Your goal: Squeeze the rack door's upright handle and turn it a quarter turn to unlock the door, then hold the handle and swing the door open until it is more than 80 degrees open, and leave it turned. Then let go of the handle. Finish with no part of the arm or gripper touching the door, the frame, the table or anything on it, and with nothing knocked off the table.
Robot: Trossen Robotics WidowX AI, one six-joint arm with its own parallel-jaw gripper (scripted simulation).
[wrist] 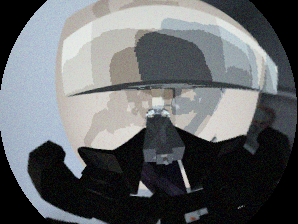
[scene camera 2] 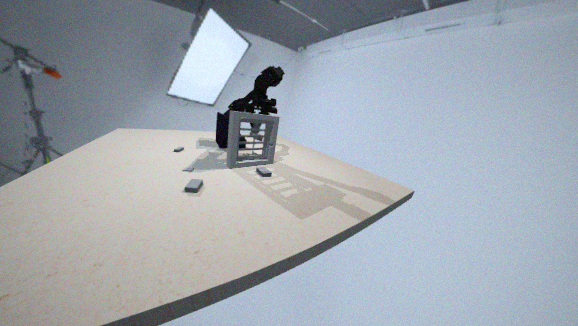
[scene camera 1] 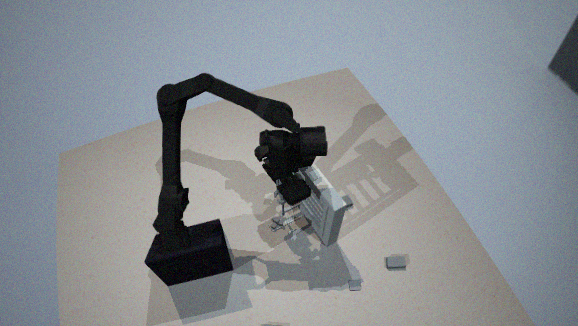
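On a grey rack, (wrist: 118, 52) and (scene camera 2: 269, 115) are the same spot.
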